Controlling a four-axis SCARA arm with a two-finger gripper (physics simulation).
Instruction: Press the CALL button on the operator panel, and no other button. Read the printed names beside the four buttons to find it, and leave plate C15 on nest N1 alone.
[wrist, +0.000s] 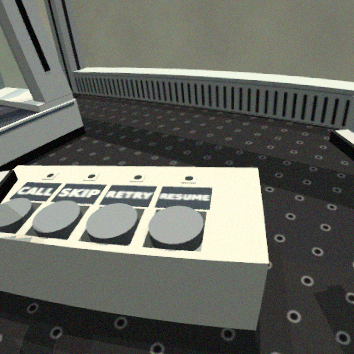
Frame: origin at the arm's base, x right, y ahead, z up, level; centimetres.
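Where they show: gripper, between the fingertips: (171, 135).
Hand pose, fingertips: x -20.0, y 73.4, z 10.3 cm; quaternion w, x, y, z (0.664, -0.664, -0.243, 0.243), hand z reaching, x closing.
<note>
Each offset is from my fingertips to the top centre of the thing. "spot": to the spot under its first point. Level surfaces: height alone.
The operator panel @[dy -1.7, dx -4.1, dz -3.4 cm] (235, 215) is a cream box with four round grey buttons in a row, a printed name behind each. The CALL button @[dy -5.2, dx -7.4, dz -3.4 cm] (15, 212) is at the far left, partly cut off by the view's edge. Then come the SKIP button @[dy -3.9, dx -4.7, dz -3.4 cm] (56, 217), the RETRY button @[dy -2.7, dx -2.0, dz -3.4 cm] (111, 221) and the RESUME button @[dy -1.4, dx +0.8, dz -3.4 cm] (176, 225). My gripper (171, 135) is open, with nothing between its fingers. Its left fingertip shows at the left edge, beside the CALL label; its right fingertip shows at the right edge, beyond the panel's right end. Plate C15 and nest N1 cannot be made out.
A grey machine frame (45, 127) with a slanted slotted post (30, 50) stands at the back left. A long slotted rail @[spot: dy +27.0, dx -13.5, dz -4.3 cm] (210, 76) runs across the back, in front of a plain wall. The dark surface @[dz -9.0 cm] (300, 240) around the panel has rows of ringed holes.
</note>
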